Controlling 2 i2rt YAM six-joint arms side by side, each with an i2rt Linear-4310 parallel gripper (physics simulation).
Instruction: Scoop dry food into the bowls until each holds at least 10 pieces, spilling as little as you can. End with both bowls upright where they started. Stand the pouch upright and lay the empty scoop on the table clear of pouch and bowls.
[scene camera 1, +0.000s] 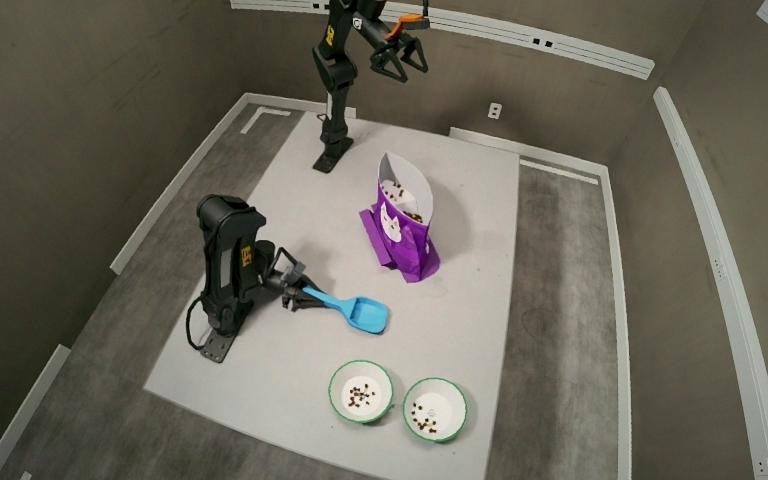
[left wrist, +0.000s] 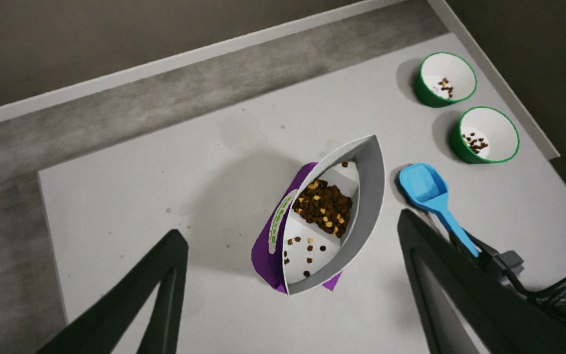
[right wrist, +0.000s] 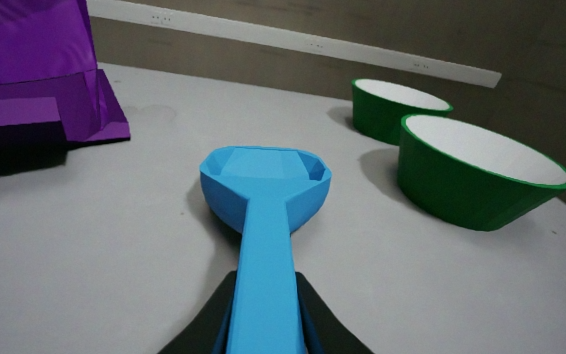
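Observation:
The blue scoop (scene camera 1: 369, 314) (left wrist: 424, 185) (right wrist: 266, 165) is level and empty, at or just above the table; whether it touches is unclear. My right gripper (scene camera 1: 323, 301) (right wrist: 264, 284) is shut on its handle. My left gripper (scene camera 1: 415, 74) (left wrist: 286, 227) is open and empty, high above the table near the pouch. The purple pouch (scene camera 1: 408, 249) (left wrist: 267, 250) (right wrist: 45, 45) stands upright and open, with kibble inside. Two green-rimmed bowls stand upright: the left one (scene camera 1: 360, 408) (left wrist: 500, 132) (right wrist: 450, 190) and the right one (scene camera 1: 444, 404) (left wrist: 457, 75) (right wrist: 382, 117) in scene camera 1. Both hold brown pieces.
The grey-white table (scene camera 1: 453, 328) (left wrist: 150, 200) (right wrist: 125, 240) carries both arm bases. The bowls stand side by side near its front edge in scene camera 1, with a narrow gap between them. The scoop lies between pouch and bowls, apart from both.

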